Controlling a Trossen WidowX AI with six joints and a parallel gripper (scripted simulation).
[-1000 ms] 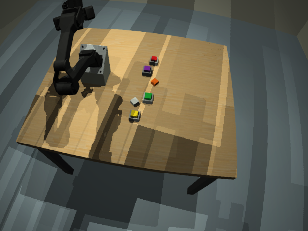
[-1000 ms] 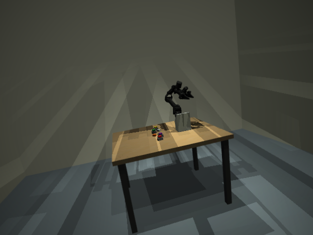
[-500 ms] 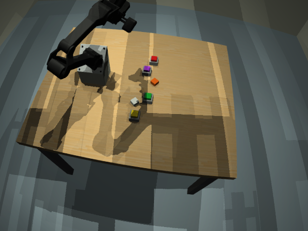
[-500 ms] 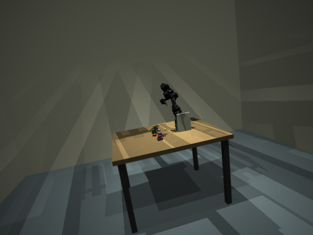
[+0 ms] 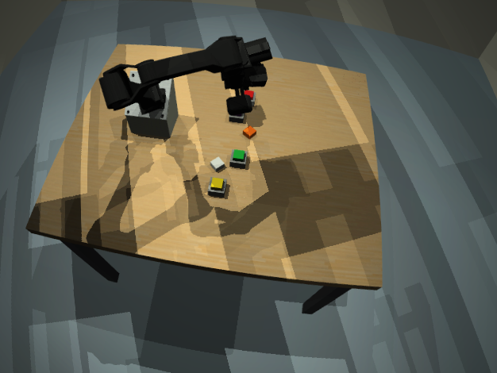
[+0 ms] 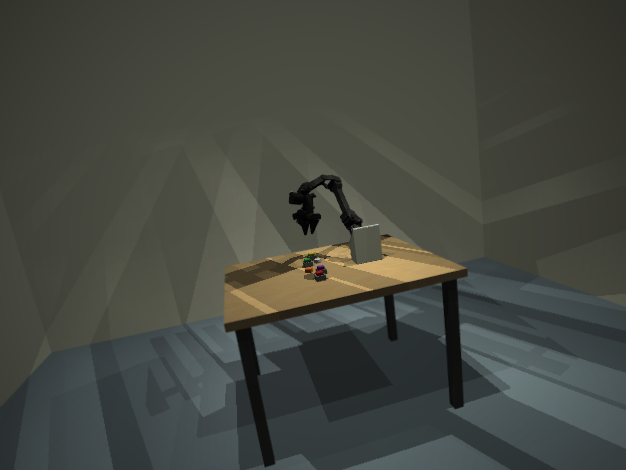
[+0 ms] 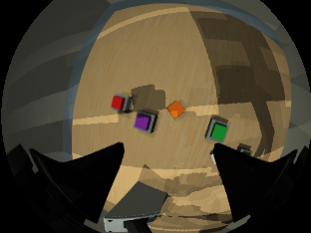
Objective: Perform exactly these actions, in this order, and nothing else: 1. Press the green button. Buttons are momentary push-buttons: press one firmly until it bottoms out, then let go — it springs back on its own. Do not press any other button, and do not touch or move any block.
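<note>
The green button is 16 cm below my gripper tip, 9 cm to the right of it and 1 cm ahead of it. Round my gripper tip: purple button: 16 cm below, 9 cm to the left, 1 cm behind; orange block: 18 cm below, 3 cm ahead, 2 cm to the left; grey block: 18 cm below, 11 cm to the right, 5 cm behind.
</note>
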